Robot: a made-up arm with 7 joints. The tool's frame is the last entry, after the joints.
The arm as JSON. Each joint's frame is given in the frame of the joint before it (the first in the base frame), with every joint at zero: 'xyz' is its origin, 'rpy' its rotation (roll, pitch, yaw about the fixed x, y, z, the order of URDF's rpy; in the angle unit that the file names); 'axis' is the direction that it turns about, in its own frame. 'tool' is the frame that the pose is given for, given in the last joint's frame.
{
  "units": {
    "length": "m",
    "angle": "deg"
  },
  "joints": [
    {
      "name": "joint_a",
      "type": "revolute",
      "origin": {
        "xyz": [
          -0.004,
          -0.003,
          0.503
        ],
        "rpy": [
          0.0,
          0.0,
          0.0
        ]
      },
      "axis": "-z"
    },
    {
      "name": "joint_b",
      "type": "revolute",
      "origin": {
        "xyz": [
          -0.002,
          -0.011,
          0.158
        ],
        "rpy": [
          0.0,
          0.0,
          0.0
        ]
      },
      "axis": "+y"
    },
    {
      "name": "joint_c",
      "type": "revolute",
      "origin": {
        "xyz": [
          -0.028,
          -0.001,
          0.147
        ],
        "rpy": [
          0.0,
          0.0,
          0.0
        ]
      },
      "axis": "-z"
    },
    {
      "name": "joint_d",
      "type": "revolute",
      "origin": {
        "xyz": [
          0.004,
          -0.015,
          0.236
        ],
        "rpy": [
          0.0,
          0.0,
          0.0
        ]
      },
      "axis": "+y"
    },
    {
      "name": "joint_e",
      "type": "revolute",
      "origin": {
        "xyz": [
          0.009,
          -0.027,
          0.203
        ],
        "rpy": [
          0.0,
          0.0,
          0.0
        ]
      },
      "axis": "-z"
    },
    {
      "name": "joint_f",
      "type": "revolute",
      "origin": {
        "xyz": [
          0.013,
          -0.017,
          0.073
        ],
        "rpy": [
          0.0,
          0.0,
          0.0
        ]
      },
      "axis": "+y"
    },
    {
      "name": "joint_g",
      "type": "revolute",
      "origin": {
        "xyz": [
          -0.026,
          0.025,
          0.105
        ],
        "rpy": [
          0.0,
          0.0,
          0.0
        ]
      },
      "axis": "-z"
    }
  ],
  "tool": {
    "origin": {
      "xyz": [
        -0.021,
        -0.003,
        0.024
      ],
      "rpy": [
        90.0,
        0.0,
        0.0
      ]
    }
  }
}
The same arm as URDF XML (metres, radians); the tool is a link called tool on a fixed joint. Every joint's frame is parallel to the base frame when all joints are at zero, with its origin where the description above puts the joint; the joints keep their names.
<robot name="arm">
  <link name="base"/>
  <link name="link1"/>
  <link name="link2"/>
  <link name="link3"/>
  <link name="link4"/>
  <link name="link5"/>
  <link name="link6"/>
  <link name="link7"/>
  <link name="tool"/>
  <joint name="joint_a" type="continuous">
    <parent link="base"/>
    <child link="link1"/>
    <origin xyz="-0.004 -0.003 0.503" rpy="0 0 0"/>
    <axis xyz="0 0 -1"/>
  </joint>
  <joint name="joint_b" type="continuous">
    <parent link="link1"/>
    <child link="link2"/>
    <origin xyz="-0.002 -0.011 0.158" rpy="0 0 0"/>
    <axis xyz="0 1 0"/>
  </joint>
  <joint name="joint_c" type="continuous">
    <parent link="link2"/>
    <child link="link3"/>
    <origin xyz="-0.028 -0.001 0.147" rpy="0 0 0"/>
    <axis xyz="0 0 -1"/>
  </joint>
  <joint name="joint_d" type="continuous">
    <parent link="link3"/>
    <child link="link4"/>
    <origin xyz="0.004 -0.015 0.236" rpy="0 0 0"/>
    <axis xyz="0 1 0"/>
  </joint>
  <joint name="joint_e" type="continuous">
    <parent link="link4"/>
    <child link="link5"/>
    <origin xyz="0.009 -0.027 0.203" rpy="0 0 0"/>
    <axis xyz="0 0 -1"/>
  </joint>
  <joint name="joint_f" type="continuous">
    <parent link="link5"/>
    <child link="link6"/>
    <origin xyz="0.013 -0.017 0.073" rpy="0 0 0"/>
    <axis xyz="0 1 0"/>
  </joint>
  <joint name="joint_g" type="continuous">
    <parent link="link6"/>
    <child link="link7"/>
    <origin xyz="-0.026 0.025 0.105" rpy="0 0 0"/>
    <axis xyz="0 0 -1"/>
  </joint>
  <joint name="tool_joint" type="fixed">
    <parent link="link7"/>
    <child link="tool"/>
    <origin xyz="-0.021 -0.003 0.024" rpy="1.5708 0 0"/>
  </joint>
</robot>

